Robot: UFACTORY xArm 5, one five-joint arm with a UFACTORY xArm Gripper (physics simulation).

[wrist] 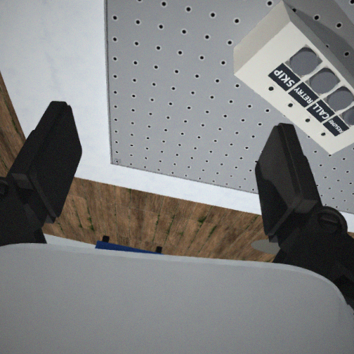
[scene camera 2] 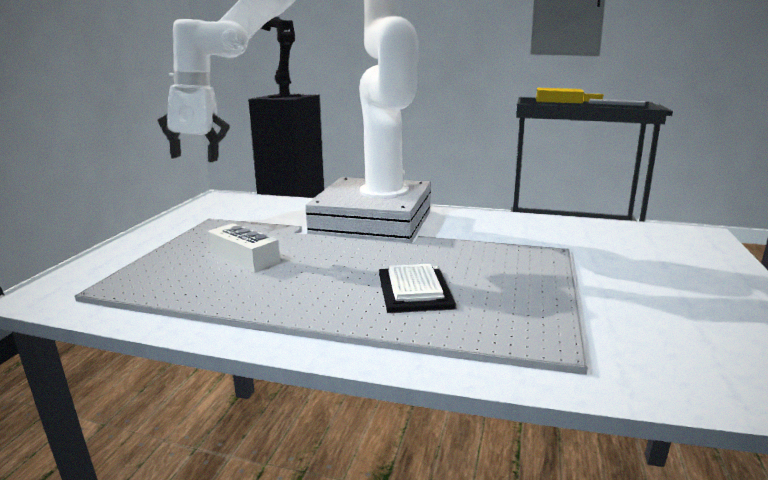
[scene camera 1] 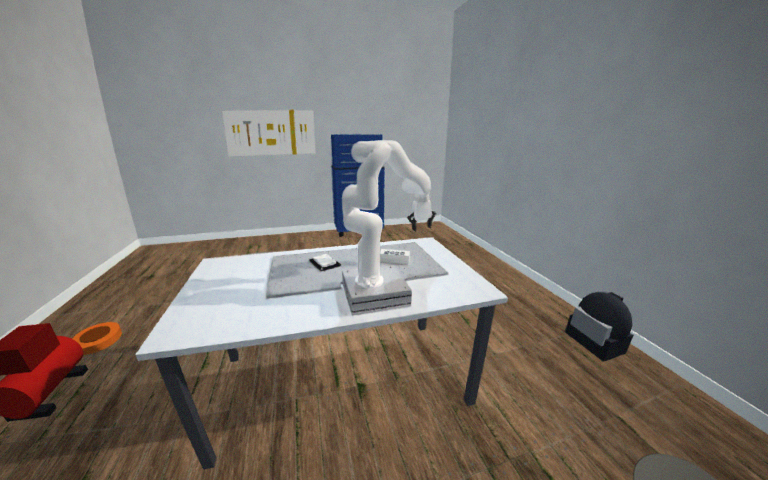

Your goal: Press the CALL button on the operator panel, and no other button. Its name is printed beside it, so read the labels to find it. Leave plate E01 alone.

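Frame: origin at the arm's base, x ahead, y left, z up, level; metres.
Seen in the pictures: gripper, between the fingertips: [scene camera 2: 194,159] [scene camera 1: 421,229]; arm's base, origin of its link: [scene camera 2: 384,191] [scene camera 1: 369,281].
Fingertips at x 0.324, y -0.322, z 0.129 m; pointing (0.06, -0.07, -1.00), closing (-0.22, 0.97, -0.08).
Pixels of each thing's top centre, then the offset from my fingertips to it. "spot": a spot on its surface instead. Level surfaces: height alone.
- operator panel, centre of its top: [scene camera 2: 241,234] [scene camera 1: 394,252] dx +0.037, dy +0.142, dz -0.146 m
- white plate, centre of its top: [scene camera 2: 414,278] [scene camera 1: 324,259] dx +0.047, dy +0.542, dz -0.176 m
- black base, a spot on its surface: [scene camera 2: 393,305] spot: dx +0.136, dy +0.536, dz -0.190 m
- grey perforated board, height of its surface: dz -0.202 m
- white table, height of its surface: dz -0.215 m
The operator panel [scene camera 1: 396,259] [scene camera 2: 265,255] [wrist: 260,59] is a pale box with a row of grey round buttons. In the wrist view its labels read SKIP, RETRY, CALL and RESUME. The CALL button [wrist: 342,98] is third from the SKIP end, beside the CALL label [wrist: 320,110]. The RESUME button is cut by the right edge. My gripper [scene camera 1: 422,227] [scene camera 2: 194,157] [wrist: 171,135] is open and empty, high above the table; the panel shows beyond its right finger in the wrist view. A white plate [scene camera 1: 324,260] [scene camera 2: 416,281] lies on a black base; no name is readable on it.
The panel and the black base [scene camera 2: 393,305] stand on a grey perforated board [scene camera 1: 288,283] [scene camera 2: 339,325] [wrist: 175,90] on the white table [scene camera 1: 226,322] [scene camera 2: 679,367] [wrist: 50,45]. The arm's layered grey mount [scene camera 1: 380,300] [scene camera 2: 356,220] stands at the board's edge.
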